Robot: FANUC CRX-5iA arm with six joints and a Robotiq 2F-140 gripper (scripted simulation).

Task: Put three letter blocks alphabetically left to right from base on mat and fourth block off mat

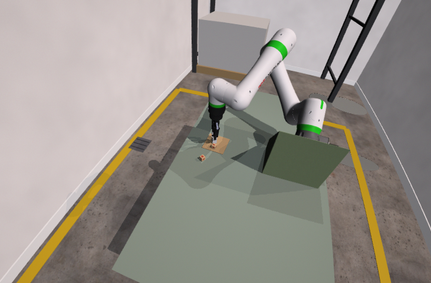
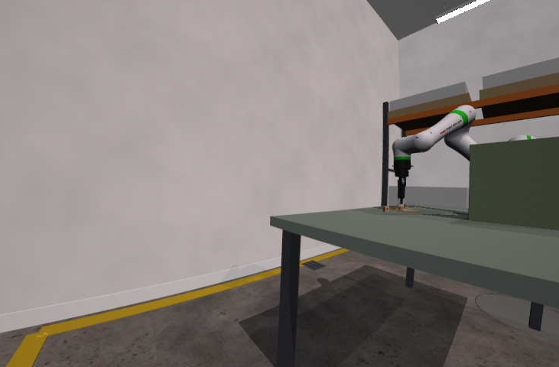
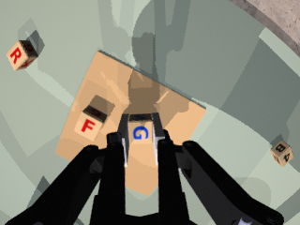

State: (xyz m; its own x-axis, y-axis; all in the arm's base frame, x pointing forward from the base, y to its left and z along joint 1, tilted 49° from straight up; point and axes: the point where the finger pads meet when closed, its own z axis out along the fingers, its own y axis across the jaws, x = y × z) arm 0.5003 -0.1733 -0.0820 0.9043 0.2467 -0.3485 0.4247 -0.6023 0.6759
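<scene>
Now: the tan mat 4 cm below my hand, 2 cm behind it and 1 cm to the left of it. From my hand the other things lie so: R block (16 cm to the left, 3 cm ahead, 2 cm below).
</scene>
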